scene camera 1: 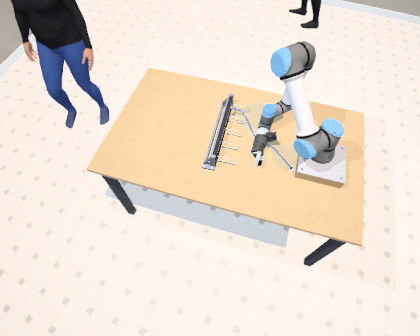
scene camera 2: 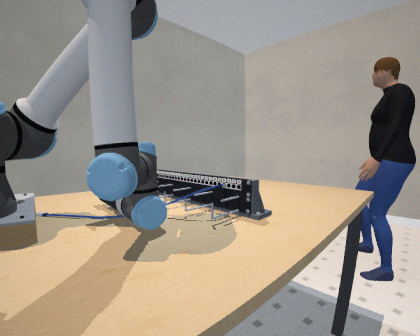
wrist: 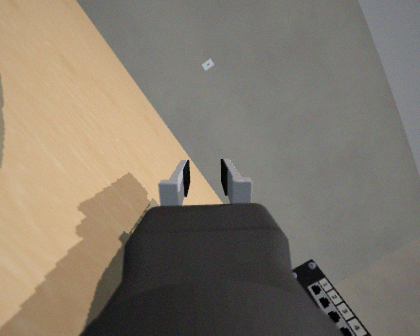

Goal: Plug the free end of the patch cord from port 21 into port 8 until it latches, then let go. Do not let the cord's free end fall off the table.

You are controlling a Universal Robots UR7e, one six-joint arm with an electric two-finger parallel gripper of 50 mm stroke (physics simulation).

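Frame: origin at the arm's base, x up, y back, z right, level; metres.
Where they show: gripper, fingertip midpoint: [scene camera 1: 258, 163] [wrist: 205, 170].
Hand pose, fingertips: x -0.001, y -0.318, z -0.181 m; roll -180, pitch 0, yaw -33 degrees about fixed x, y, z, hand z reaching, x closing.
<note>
Each offset is from my fingertips to the top centre of the thing. "spot": to the spot under its first point. Level surfaces: height alone.
The blue patch cord [scene camera 1: 248, 122] [scene camera 2: 197, 193] runs from near one end of the black patch panel @(dx +0.047, dy -0.226, dz +0.177 m) [scene camera 1: 219, 132] [scene camera 2: 253, 197] [wrist: 306, 271], past the arm's wrist, towards the base. Its free plug @(spot: dx -0.046, dy +0.192, dz +0.055 m) [scene camera 1: 292, 169] [scene camera 2: 44, 215] lies on the table beside the base block. My gripper [scene camera 1: 258, 161] [wrist: 205, 170] is open, with no cord between its fingers. It is between the panel and the base, apart from the free plug. In scene camera 2 the fingers are hidden behind the wrist. The wrist view shows panel ports labelled 1 to 4; port 8 cannot be made out.
Several thin metal cable guides [scene camera 1: 233, 133] [scene camera 2: 212, 210] stick out from the panel's port side. The base block [scene camera 1: 322, 172] [scene camera 2: 17, 232] stands beside the plug. The wooden table @(dx -0.054 m) [scene camera 1: 160, 150] [scene camera 2: 300, 200] has its front edge beyond the gripper. People stand beyond the table.
</note>
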